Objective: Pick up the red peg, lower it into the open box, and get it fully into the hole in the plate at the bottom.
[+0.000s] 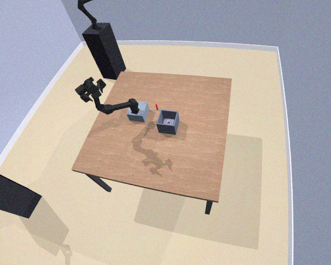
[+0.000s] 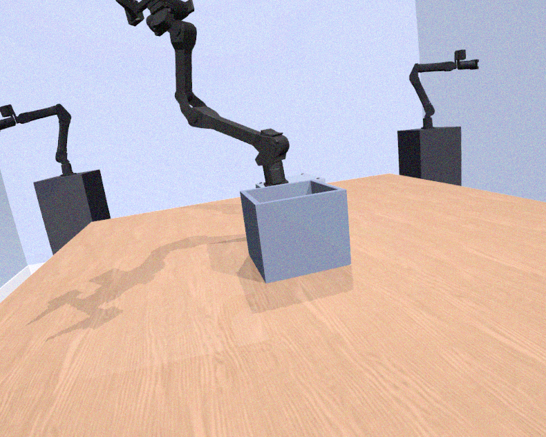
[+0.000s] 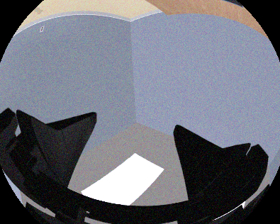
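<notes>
My gripper tip is 61 cm above the red peg, 46 cm to the right of it and 12 cm short of it. From my gripper tip the other things lie so: plate: 60 cm below, 30 cm to the left, 30 cm ahead.
</notes>
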